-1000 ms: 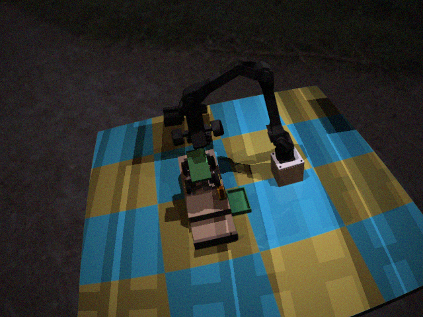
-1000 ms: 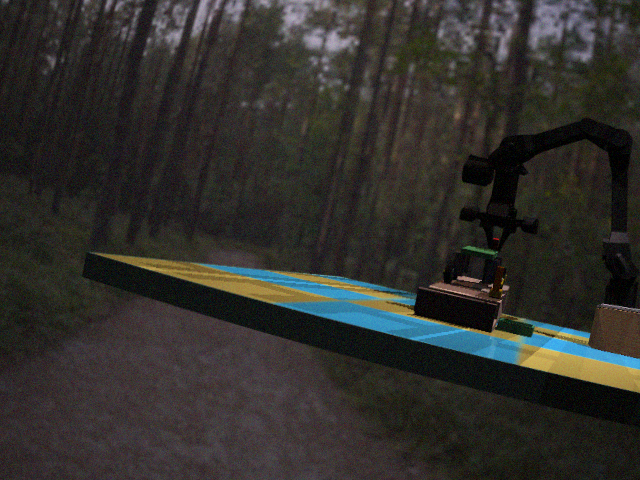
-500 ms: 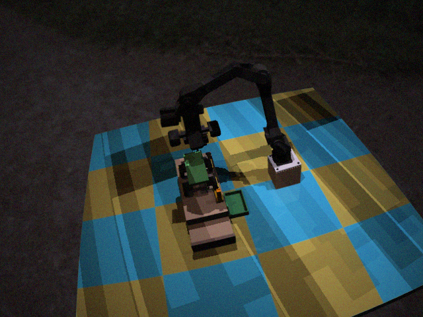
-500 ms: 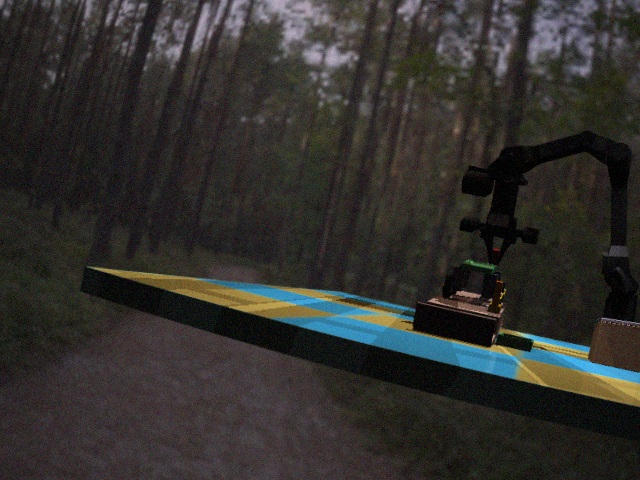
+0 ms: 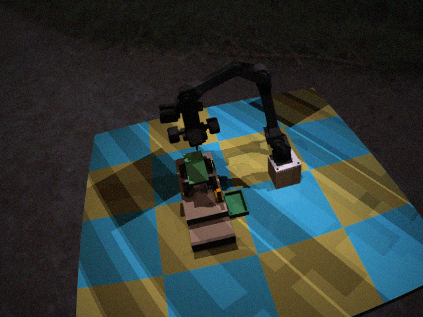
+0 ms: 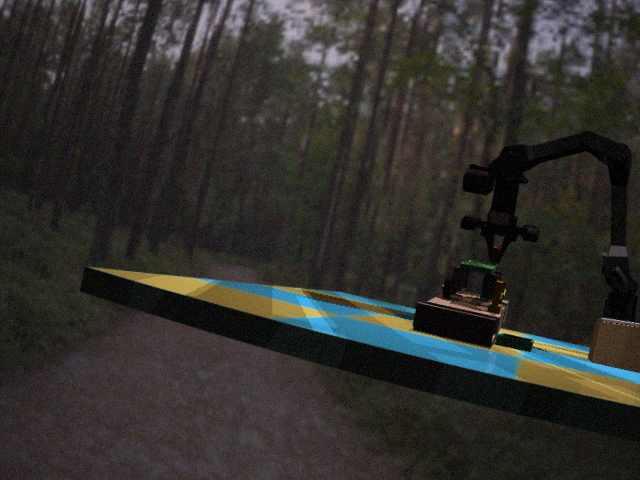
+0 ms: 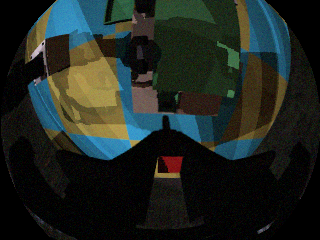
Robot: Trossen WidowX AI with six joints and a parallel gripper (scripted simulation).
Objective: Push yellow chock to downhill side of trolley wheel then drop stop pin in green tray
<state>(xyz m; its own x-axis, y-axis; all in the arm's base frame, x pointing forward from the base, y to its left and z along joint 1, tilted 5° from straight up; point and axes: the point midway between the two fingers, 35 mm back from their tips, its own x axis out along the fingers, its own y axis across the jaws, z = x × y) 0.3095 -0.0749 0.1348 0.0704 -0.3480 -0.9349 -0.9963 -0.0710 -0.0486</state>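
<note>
The yellow chock is 5 cm behind my gripper tip, 19 cm to the left of it and 9 cm below it. From my gripper tip the other things lie so: red-headed stop pin: right at my gripper tip; then green tray: 11 cm behind, 19 cm to the left, 18 cm below; then trolley: 2 cm ahead, 11 cm to the left, 6 cm below.
</note>
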